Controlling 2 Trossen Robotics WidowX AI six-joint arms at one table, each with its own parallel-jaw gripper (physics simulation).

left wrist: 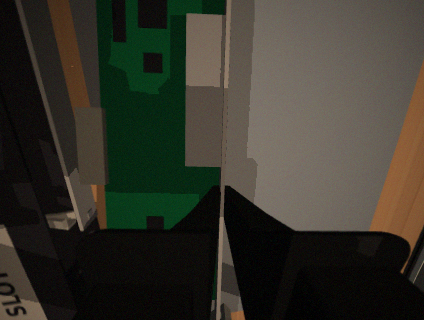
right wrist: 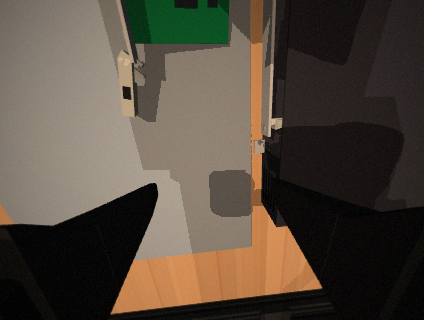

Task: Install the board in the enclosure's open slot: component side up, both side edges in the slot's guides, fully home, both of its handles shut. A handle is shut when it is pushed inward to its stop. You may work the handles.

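Frame: origin at the left arm's base, x ahead, y left, z up, level; millimetres.
Seen in the pictures: left gripper, fingertip midpoint: (left wrist: 220,191); right gripper, fingertip midpoint: (right wrist: 214,186).
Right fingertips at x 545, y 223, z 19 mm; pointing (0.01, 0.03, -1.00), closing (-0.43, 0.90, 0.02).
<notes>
Offsets run from my right fingertips to a thing's top centre. "pt": to the spot under its first point. Level surfaces: height alone.
The green board @[pt 92 mm right, 172 mm back, 51 mm down] (left wrist: 145,110) (right wrist: 180,27) lies component side up, apart from the dark enclosure @[pt 17 mm right, 224 mm back, 69 mm down] (left wrist: 20,125) (right wrist: 325,85). Its thin front panel shows edge-on. My left gripper (left wrist: 220,191) is shut on this panel. In the right wrist view a beige handle @[91 mm right, 30 mm back, 49 mm down] (right wrist: 128,92) with a black square sticks out past the panel's near end. My right gripper (right wrist: 214,186) is open and empty, nearer than this handle, with its right finger in front of the enclosure's corner. The board's other handle is hidden. The open slot's guides cannot be made out.
A light metal strip (left wrist: 50,115) (right wrist: 268,75) runs along the enclosure's front, with a small pale latch @[pt 36 mm left, 58 mm back, 38 mm down] (right wrist: 276,123) near its end. A label @[63 mm right, 309 mm back, 25 mm down] (left wrist: 12,295) reading SLOT is on the enclosure. A grey mat @[73 mm down] (left wrist: 325,125) (right wrist: 60,100) lies on the wooden table @[75 mm down] (left wrist: 400,175) (right wrist: 215,275).
</notes>
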